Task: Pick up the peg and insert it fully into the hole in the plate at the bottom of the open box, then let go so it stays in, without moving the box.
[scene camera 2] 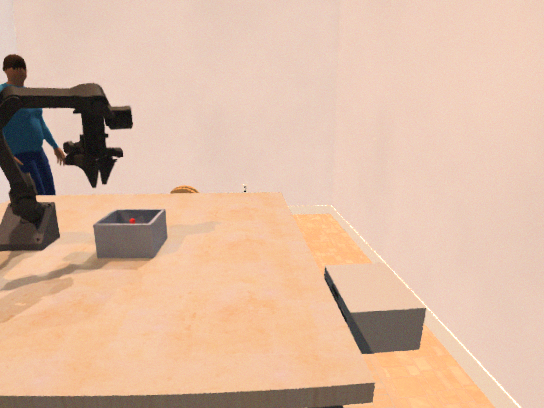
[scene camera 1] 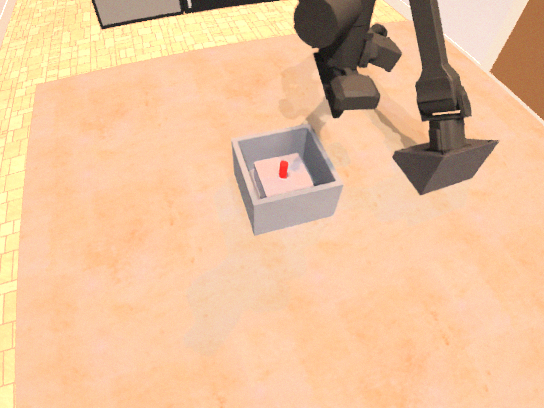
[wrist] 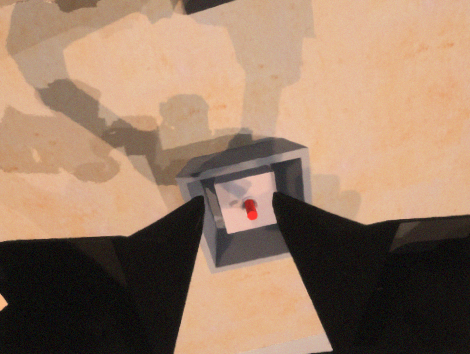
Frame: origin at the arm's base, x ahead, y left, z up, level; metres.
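Where they show: gripper, between the fingertips: (scene camera 2: 99,186) (scene camera 1: 332,108) (wrist: 238,200); arm's base, origin of its link: (scene camera 2: 33,213) (scene camera 1: 448,148).
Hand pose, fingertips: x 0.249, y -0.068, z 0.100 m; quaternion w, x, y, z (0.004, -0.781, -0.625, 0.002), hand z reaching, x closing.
Observation:
Things, the pixels of their top centre, and the offset from my fingertips. Level surfaces: height alone.
- red peg, centre of its top: (wrist: 252,215) (scene camera 1: 284,163) (scene camera 2: 132,219) 0.082 m ahead, 0.008 m left, 0.102 m down
- pale plate, centre of its top: (wrist: 249,205) (scene camera 1: 283,173) 0.081 m ahead, 0.008 m left, 0.129 m down
- open grey box, centre of its top: (wrist: 253,219) (scene camera 1: 284,160) (scene camera 2: 131,216) 0.081 m ahead, 0.008 m left, 0.092 m down
- table, height of its surface: 0.190 m down
The red peg (scene camera 1: 283,169) (scene camera 2: 132,220) (wrist: 251,210) stands upright at the hole near the middle of the pale plate (scene camera 1: 300,182) (wrist: 235,220), with its upper part above the surface. Its lower end is hidden, so its exact depth cannot be told. The plate lies at the bottom of the open grey box (scene camera 1: 297,210) (scene camera 2: 125,242) (wrist: 250,246). My gripper (scene camera 2: 99,184) (wrist: 238,200) is partly open and empty. It hangs well above the box, apart from the peg. In the scene camera 1 view it is up and to the right of the box.
The arm's base (scene camera 1: 445,165) (scene camera 2: 30,232) stands on the table (scene camera 1: 150,300) (scene camera 2: 225,310) close to the box. The box's four raised walls surround the plate. A person (scene camera 2: 22,130) stands behind the table, and a grey cabinet (scene camera 2: 385,285) is beyond its right edge.

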